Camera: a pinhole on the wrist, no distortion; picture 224 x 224 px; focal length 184.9 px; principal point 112.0 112.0 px. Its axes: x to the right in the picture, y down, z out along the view. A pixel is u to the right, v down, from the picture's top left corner.
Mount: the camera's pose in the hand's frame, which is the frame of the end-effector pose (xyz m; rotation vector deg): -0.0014 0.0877 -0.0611 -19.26 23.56 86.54
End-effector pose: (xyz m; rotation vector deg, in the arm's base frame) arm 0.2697 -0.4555 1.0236 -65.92 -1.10 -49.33
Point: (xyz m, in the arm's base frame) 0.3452 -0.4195 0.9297
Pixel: 103.5 138.7
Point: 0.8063 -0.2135 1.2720
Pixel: 47.3 10.9
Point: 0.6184 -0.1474 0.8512
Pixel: 149.4 127.3
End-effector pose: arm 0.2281 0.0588 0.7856 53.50 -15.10 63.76
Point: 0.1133 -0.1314 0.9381
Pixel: 64.4 178.4
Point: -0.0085 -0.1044 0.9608
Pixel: 147.7 191.5
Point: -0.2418 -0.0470 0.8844
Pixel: outside the picture
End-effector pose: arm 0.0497 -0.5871 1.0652 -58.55 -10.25 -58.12
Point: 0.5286 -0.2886 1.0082
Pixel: 156.7 104.4
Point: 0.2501 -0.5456 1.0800
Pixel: 93.3 22.8
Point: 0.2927 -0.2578 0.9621
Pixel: 125.3 181.5
